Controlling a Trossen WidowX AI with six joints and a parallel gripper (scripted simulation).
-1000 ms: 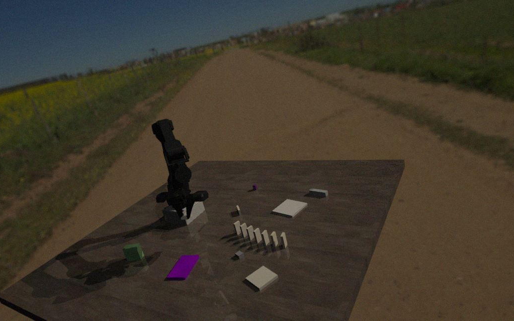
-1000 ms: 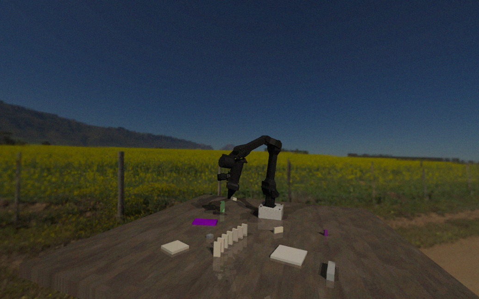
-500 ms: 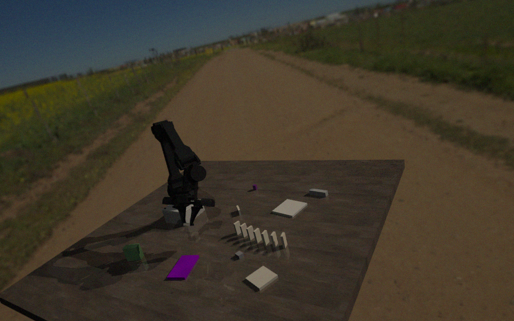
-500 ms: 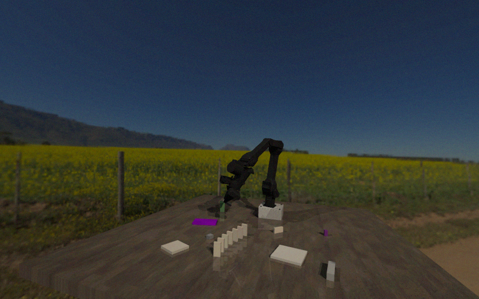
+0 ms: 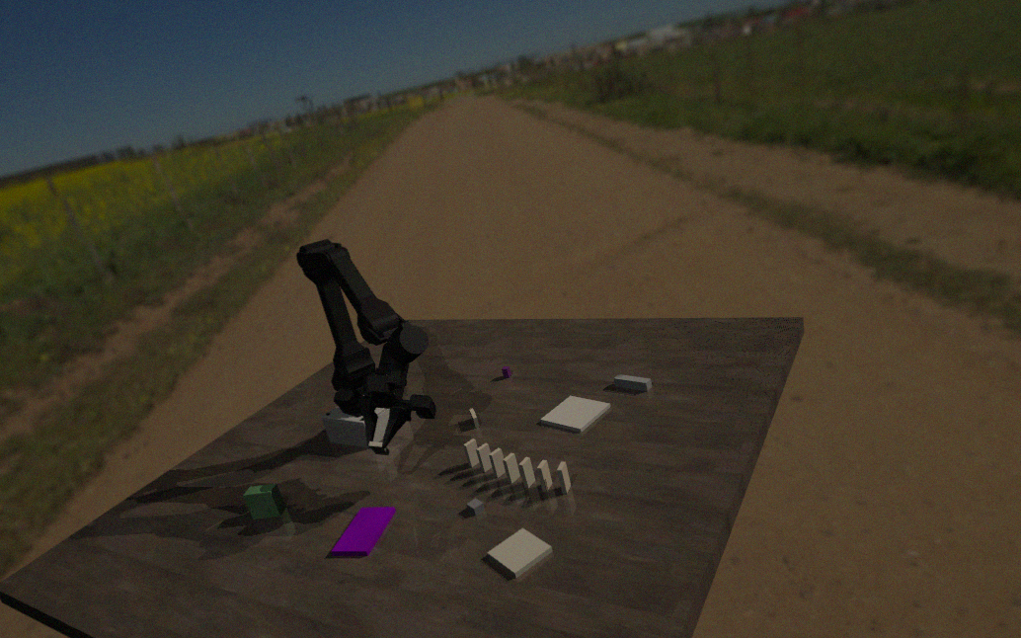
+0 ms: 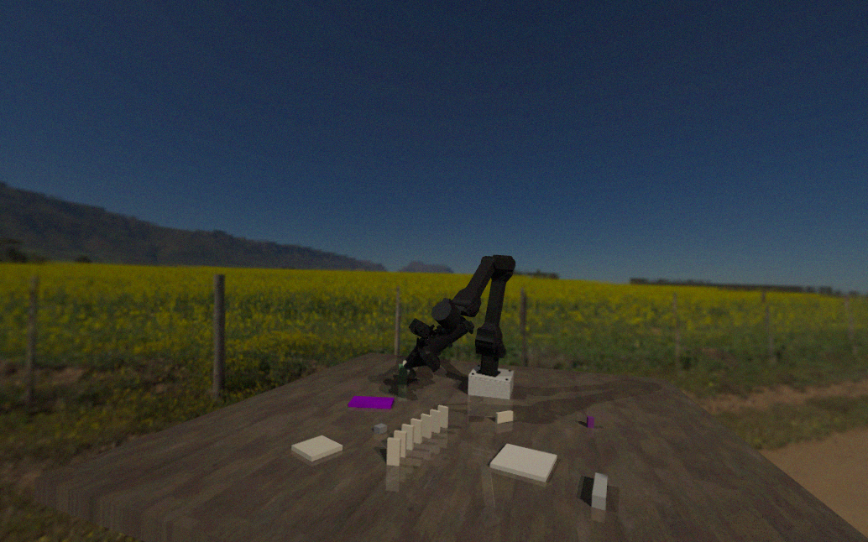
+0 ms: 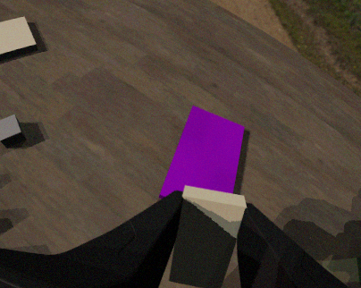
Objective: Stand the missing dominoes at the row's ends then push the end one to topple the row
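My gripper tip is now 20 mm short of the purple flat tile, 90 mm to the left of it and 120 mm above it. From my gripper tip the other things lie so: white flat plate (170 mm ahead, 380 mm to the left, 120 mm below); then small grey cube (180 mm ahead, 40 mm to the left, 110 mm below); then green cube (230 mm behind, 140 mm to the right, 90 mm below).
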